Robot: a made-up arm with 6 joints. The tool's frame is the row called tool.
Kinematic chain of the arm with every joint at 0, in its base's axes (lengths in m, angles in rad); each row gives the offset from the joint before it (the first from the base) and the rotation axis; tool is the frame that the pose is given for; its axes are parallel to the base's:
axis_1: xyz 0 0 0.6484 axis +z
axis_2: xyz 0.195 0 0 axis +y
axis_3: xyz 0 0 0.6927 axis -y
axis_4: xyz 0 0 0.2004 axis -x
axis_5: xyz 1.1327 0 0 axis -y
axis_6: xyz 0.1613 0 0 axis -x
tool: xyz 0 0 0
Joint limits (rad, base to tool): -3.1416..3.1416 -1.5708..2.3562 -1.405..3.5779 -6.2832..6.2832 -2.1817..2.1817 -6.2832..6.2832
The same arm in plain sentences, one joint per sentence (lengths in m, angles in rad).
The arm has six revolute joints in a row. What follows holds with every joint at zero, and every direction is one of the base frame's.
Joint 1 is mounted 0.6484 m along +z from the base frame's origin and rotates about +z, from -3.1416 to 3.1416 rad.
Joint 2 is mounted 0.1950 m along +x from joint 1 and rotates about +y, from -1.5708 to 2.3562 rad.
Joint 3 is mounted 0.6927 m along +z from joint 2 and rotates about -y, from -1.4050 to 3.5779 rad.
Joint 4 is mounted 0.2004 m along +z from joint 3 and rotates about -x, from -6.2832 to 6.2832 rad.
Joint 5 is mounted 1.1327 m along +x from joint 4 and rotates about -y, from -2.1817 to 2.1817 rad.
Joint 6 is mounted 0.1613 m along +x from joint 5 and rotates about -x, from -6.2832 to 6.2832 rad.
The tool frame, which is the frame that the pose is given for, is mounted at the same point as joint 6; its axes are parallel to the base frame's.

